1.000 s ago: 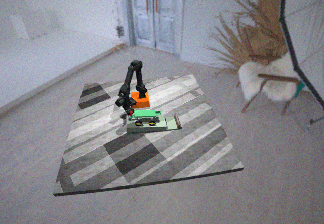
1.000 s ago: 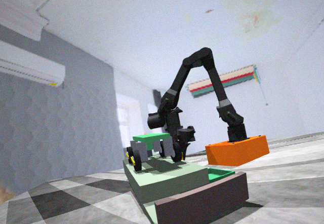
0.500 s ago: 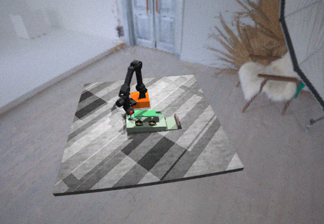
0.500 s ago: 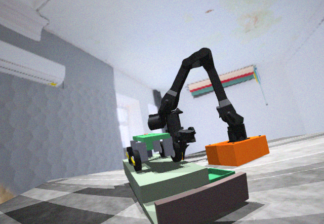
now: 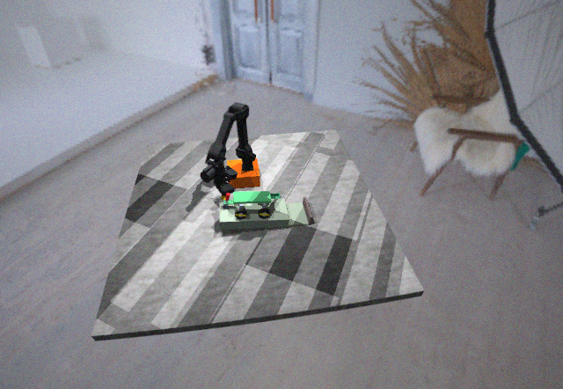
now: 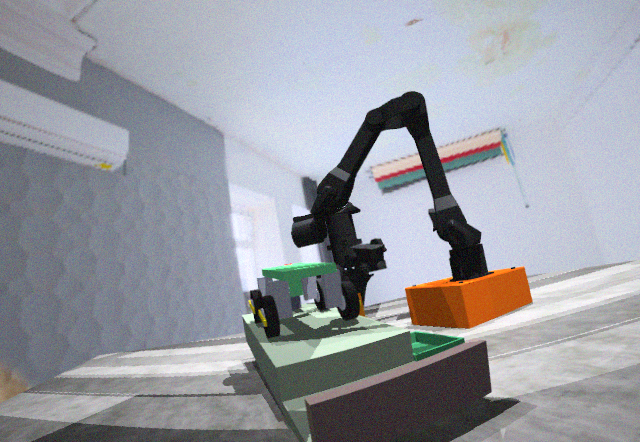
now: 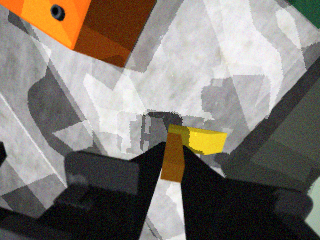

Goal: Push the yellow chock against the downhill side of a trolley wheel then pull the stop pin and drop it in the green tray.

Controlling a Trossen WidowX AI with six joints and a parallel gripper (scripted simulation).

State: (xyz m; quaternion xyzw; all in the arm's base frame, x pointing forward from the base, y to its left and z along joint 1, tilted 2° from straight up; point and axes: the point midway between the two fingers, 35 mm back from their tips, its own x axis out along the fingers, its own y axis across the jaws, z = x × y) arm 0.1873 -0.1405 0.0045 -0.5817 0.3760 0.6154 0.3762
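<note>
The red-headed stop pin is 130 mm ahead of my gripper tip, 80 mm above it and 30 mm to the left of it. Also, from my gripper tip: pale green ramp 150 mm to the left, 150 mm ahead; then trolley 150 mm ahead, 140 mm to the left, 60 mm above; then yellow chock 20 mm ahead, 10 mm to the left, 10 mm below.
</note>
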